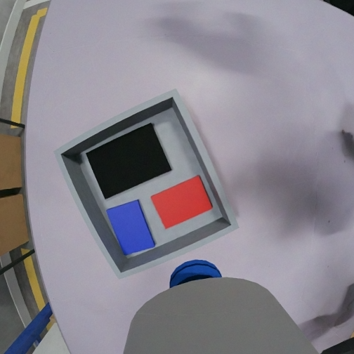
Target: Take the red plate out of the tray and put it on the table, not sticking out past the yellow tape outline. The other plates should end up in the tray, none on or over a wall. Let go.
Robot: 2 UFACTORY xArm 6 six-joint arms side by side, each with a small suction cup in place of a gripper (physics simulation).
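Observation:
The grey tray [206, 150] stands on the table, turned at an angle. Three plates lie flat on its floor, apart from one another. The red plate [182, 202] is in the corner nearest the right and bottom walls. The blue plate [131, 227] lies to its left, close to the left and bottom walls. The larger black plate [129, 160] lies above both. My left gripper [195, 272], a blue suction cup partly hidden by the grey arm housing, shows below the tray with no plate on it. My right gripper does not show. No yellow tape outline is clearly visible on the table top.
The pale table [280, 110] reaches around the tray, with soft dark shadows at the top and right. Brown boxes [10, 162] stand beyond its left edge, near yellow floor lines [22, 75]. Dark parts show at the bottom right corner.

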